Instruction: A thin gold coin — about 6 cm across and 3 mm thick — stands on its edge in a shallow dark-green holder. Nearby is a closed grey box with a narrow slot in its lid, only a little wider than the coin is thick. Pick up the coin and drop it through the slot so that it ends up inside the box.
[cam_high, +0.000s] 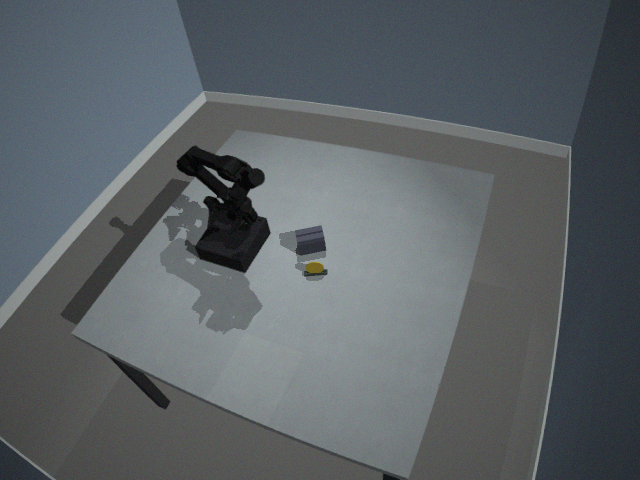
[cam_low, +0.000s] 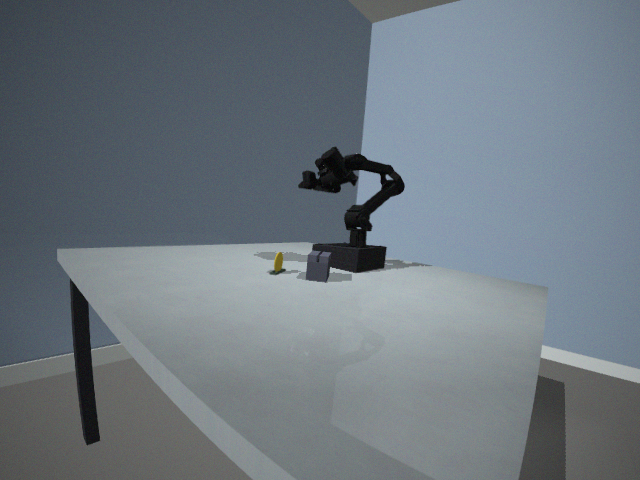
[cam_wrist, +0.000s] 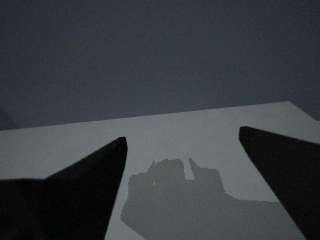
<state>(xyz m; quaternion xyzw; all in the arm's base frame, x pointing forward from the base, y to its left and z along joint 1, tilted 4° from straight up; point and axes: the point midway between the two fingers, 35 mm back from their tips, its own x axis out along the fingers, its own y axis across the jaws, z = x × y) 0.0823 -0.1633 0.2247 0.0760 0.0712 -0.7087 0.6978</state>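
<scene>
My gripper tip is now 240 mm short of the gold coin, 140 mm to the right of it and 250 mm above it.
</scene>
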